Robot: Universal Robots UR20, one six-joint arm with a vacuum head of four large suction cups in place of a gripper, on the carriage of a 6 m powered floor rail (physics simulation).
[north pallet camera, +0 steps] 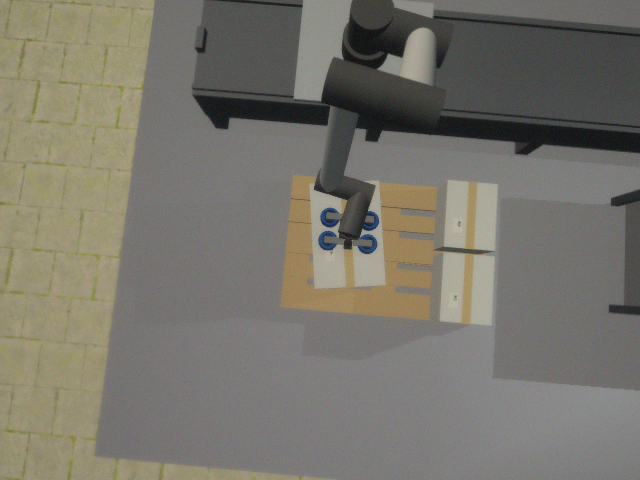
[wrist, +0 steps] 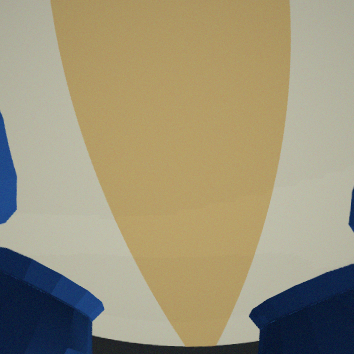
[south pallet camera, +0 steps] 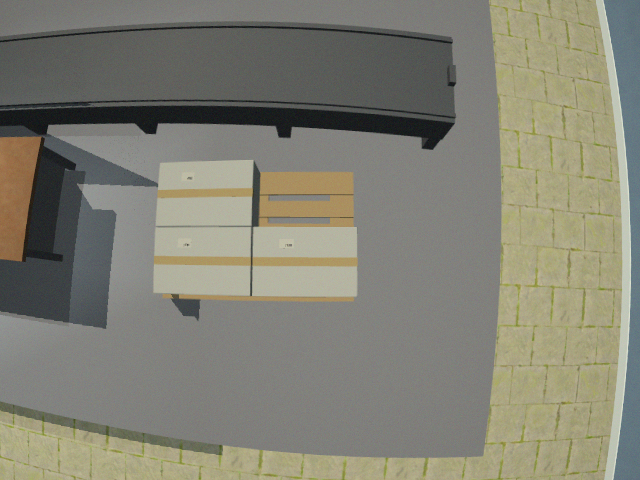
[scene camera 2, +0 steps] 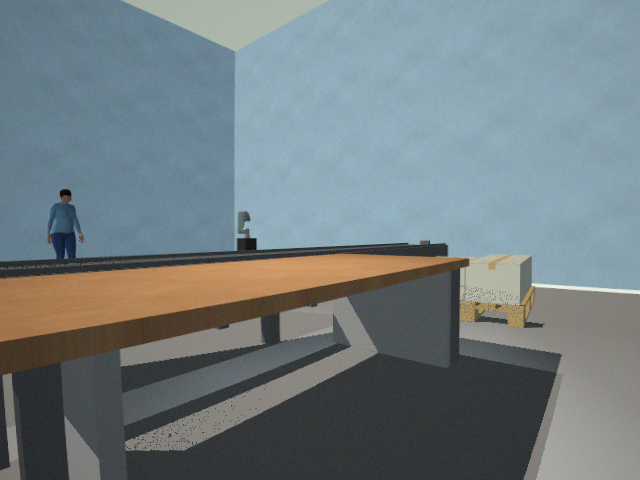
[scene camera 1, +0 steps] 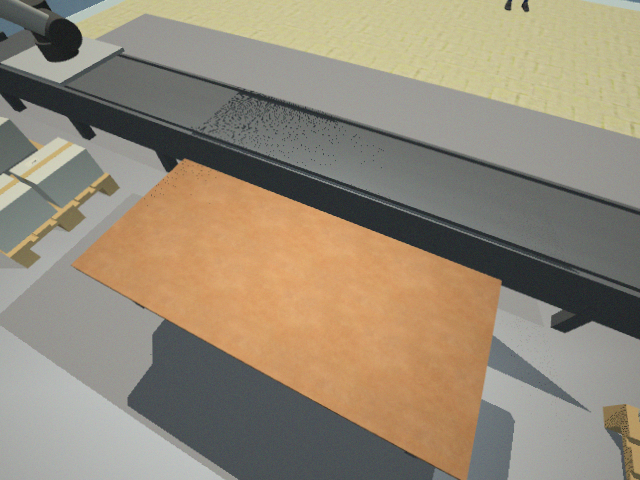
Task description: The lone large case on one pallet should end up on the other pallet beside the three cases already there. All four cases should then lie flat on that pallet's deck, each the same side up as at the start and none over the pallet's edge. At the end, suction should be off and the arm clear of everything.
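Where they show: end effector, tool point: (wrist: 181, 229); arm's base, origin of the base link: (scene camera 1: 62, 54).
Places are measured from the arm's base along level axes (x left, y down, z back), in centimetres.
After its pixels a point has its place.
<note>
The lone large case (north pallet camera: 328, 268) {x -9.1, y 12.8, z -116.1 cm} (wrist: 175, 125), white with a tan tape strip, lies flat and slightly turned on the north pallet (north pallet camera: 361, 304) {x 12.6, y 42.6, z -134.3 cm}. My four-cup suction head (north pallet camera: 348, 230) {x -0.2, y 15.0, z -95.4 cm} is over its top; in the wrist view the blue cups are close against it and look pressed in. Whether suction is on does not show. On the south pallet (south pallet camera: 306, 183) {x 515.8, y 42.5, z -64.5 cm}, three cases (south pallet camera: 205, 206) {x 461.4, y 12.8, z -88.3 cm} (south pallet camera: 202, 279) {x 463.8, y 12.7, z -129.1 cm} (south pallet camera: 305, 279) {x 520.7, y 12.7, z -124.4 cm} lie flat: two on the left, one at the lower right. Pallet deck shows at the upper right.
Two smaller-looking taped cases (north pallet camera: 483, 217) {x 73.8, y 19.3, z -80.4 cm} (north pallet camera: 480, 289) {x 74.0, y 18.8, z -120.0 cm} stand at the right end of the north pallet. The dark rail (north pallet camera: 542, 77) (south pallet camera: 232, 67) runs behind both pallets. A wooden table (scene camera 1: 289, 289) {x 261.3, y 4.0, z -95.9 cm} (scene camera 2: 206, 289) {x 205.3, y 4.0, z -113.1 cm} stands between the pallets. A person (scene camera 2: 64, 222) stands beyond the rail.
</note>
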